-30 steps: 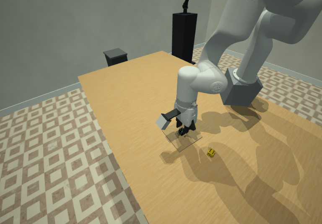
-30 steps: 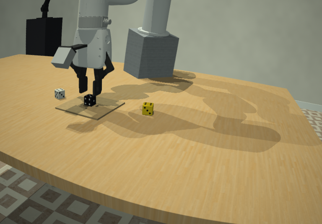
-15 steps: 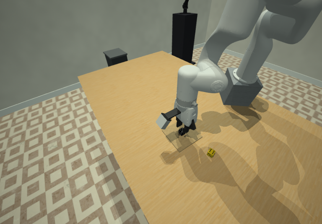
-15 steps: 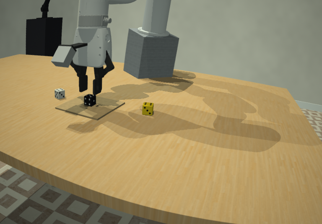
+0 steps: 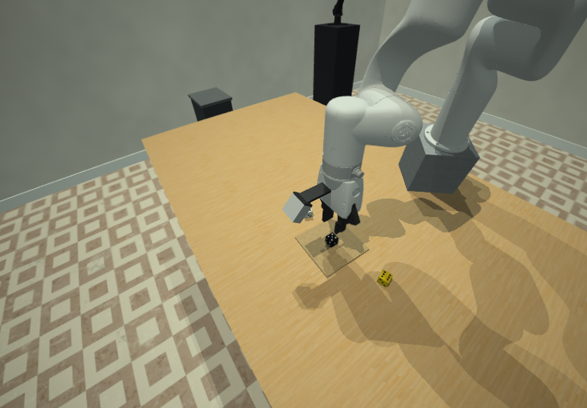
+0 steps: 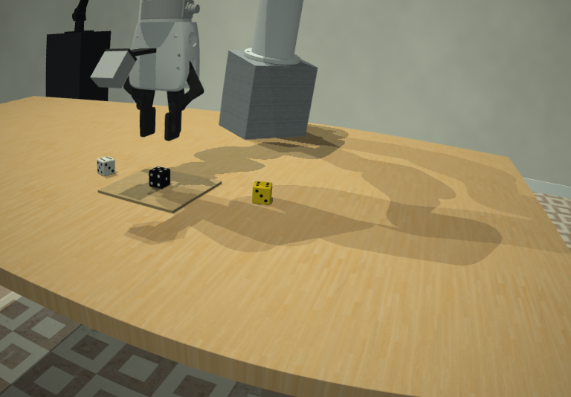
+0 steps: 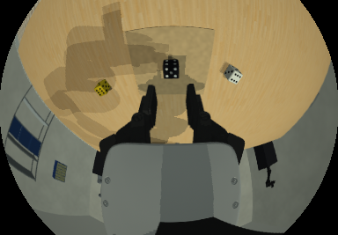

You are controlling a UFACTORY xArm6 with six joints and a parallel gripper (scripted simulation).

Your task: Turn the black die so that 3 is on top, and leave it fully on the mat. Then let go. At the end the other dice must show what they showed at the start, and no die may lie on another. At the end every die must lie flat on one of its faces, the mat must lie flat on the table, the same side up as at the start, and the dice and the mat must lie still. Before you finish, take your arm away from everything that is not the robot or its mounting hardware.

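My gripper is now 8 cm above the black die. Also, from my hand: yellow die 2 cm behind, 15 cm to the left, 9 cm below; then tan mat 10 cm below; then white die 2 cm behind, 12 cm to the right, 9 cm below.
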